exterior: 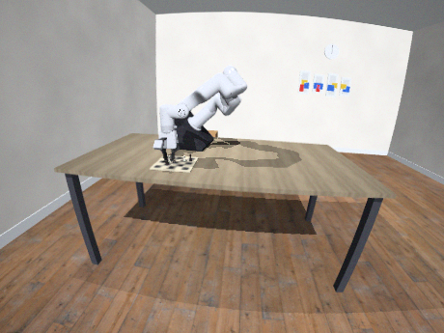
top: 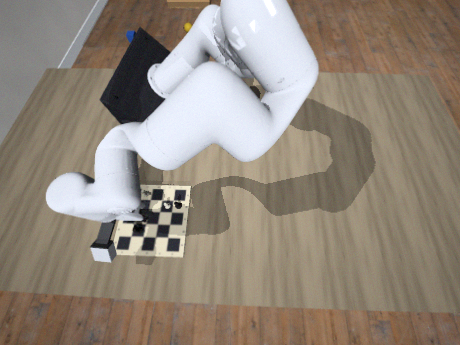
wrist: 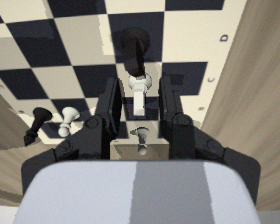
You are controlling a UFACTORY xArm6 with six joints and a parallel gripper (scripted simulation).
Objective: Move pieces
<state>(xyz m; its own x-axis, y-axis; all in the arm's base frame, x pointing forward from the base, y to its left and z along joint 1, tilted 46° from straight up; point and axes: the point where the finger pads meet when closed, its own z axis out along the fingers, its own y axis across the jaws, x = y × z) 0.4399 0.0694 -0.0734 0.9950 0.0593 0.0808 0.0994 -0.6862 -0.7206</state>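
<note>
My hand is 4 cm short of the black piece and 2 cm above it. Round my hand: black pawn (5 cm behind, 11 cm to the left, 1 cm below); then chessboard (4 cm to the left, 3 cm below).
</note>
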